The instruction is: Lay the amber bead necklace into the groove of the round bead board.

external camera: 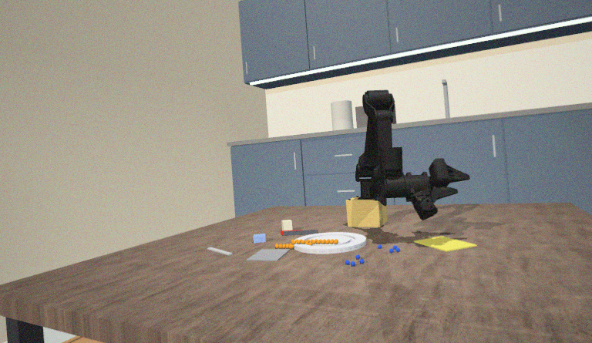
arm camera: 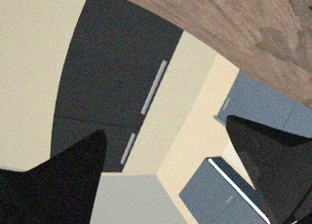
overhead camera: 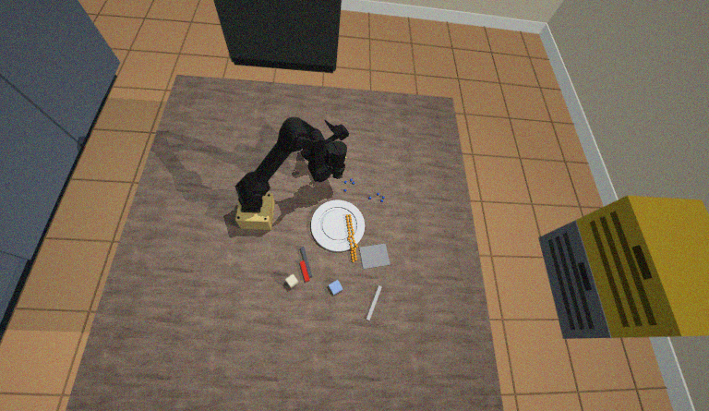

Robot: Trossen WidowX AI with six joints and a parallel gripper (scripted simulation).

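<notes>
My gripper tip is now 23 cm short of the grey square tile, 46 cm to the left of it and 14 cm above it. Round my gripper tip: yellow sheet 6 cm ahead, 5 cm to the right, 14 cm below; cream cube 6 cm behind, 55 cm to the right, 12 cm below; red stick 1 cm behind, 50 cm to the right, 14 cm below.
</notes>
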